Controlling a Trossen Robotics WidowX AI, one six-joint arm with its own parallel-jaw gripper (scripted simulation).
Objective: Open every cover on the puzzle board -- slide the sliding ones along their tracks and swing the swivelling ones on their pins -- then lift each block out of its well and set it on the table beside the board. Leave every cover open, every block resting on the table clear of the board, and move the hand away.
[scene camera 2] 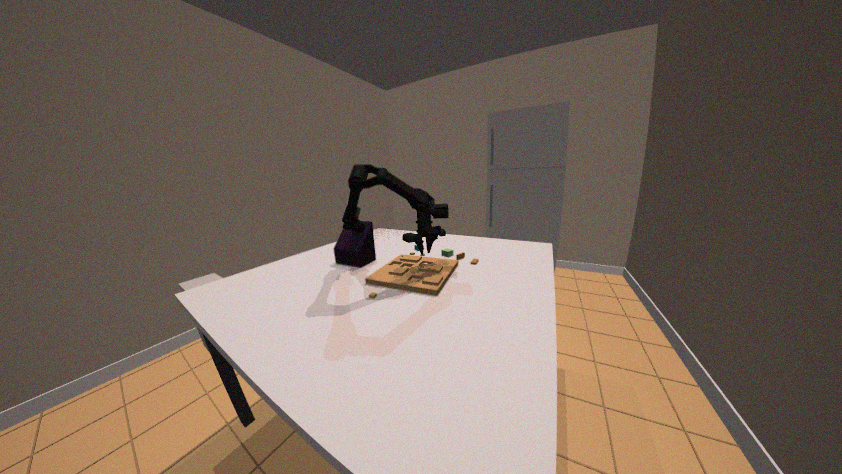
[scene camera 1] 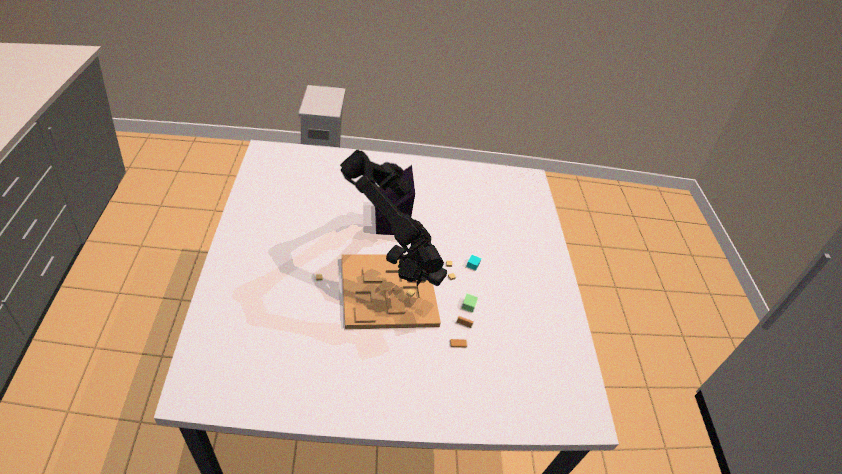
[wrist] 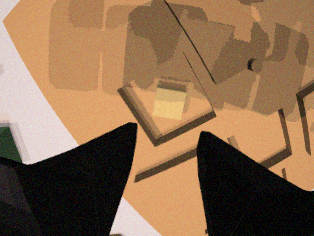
Labels:
The same spot on a wooden puzzle board: (scene camera 1: 421,309) is (scene camera 2: 442,263).

